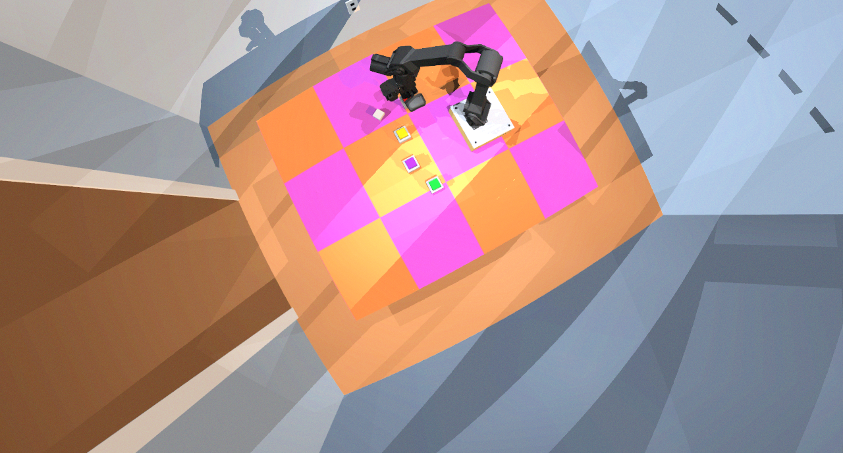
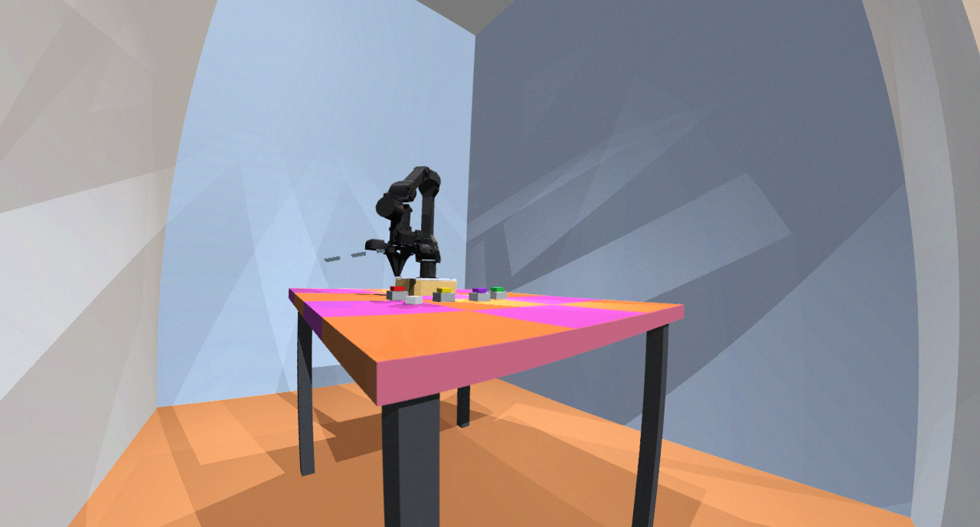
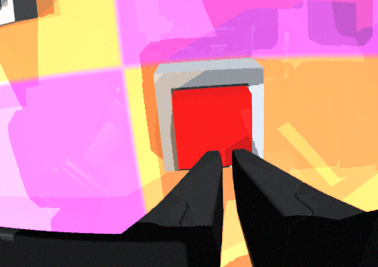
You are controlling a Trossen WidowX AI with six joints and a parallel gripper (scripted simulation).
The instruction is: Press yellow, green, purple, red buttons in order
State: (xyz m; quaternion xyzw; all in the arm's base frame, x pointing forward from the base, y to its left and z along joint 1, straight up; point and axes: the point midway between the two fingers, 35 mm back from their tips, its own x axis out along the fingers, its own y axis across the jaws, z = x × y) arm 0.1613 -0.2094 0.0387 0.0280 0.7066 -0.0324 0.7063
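Now: gripper tip 9 cm short of the yellow button, 11 cm to the right of it and 3 cm above it. From my gripper tip the other things lie so: small white block: 12 cm ahead, 1 cm to the right, 6 cm below; green button: 9 cm ahead, 33 cm to the left, 3 cm below; purple button: 12 cm ahead, 22 cm to the left, 3 cm below.
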